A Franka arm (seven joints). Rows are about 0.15 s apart.
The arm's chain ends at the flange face. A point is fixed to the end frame.
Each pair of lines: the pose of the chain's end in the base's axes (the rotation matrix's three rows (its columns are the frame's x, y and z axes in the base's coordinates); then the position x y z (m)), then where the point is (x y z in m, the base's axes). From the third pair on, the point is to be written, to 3 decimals.
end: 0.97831 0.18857 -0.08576; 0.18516 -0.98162 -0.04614; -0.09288 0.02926 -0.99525; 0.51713 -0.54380 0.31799
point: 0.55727 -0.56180 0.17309
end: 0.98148 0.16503 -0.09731; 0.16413 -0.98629 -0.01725; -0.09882 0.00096 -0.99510; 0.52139 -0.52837 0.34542
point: 0.55956 -0.54342 0.19965
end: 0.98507 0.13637 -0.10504; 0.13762 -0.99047 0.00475; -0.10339 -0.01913 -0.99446; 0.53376 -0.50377 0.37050
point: 0.570 -0.517 0.224
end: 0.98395 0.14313 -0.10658; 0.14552 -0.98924 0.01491; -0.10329 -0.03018 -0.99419; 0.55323 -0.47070 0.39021
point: 0.590 -0.482 0.244
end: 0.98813 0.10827 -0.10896; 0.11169 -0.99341 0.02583; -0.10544 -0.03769 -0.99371; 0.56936 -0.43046 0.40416
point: 0.605 -0.442 0.257
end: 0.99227 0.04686 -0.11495; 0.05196 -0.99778 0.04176; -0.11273 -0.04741 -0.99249; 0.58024 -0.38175 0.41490
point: 0.614 -0.394 0.268
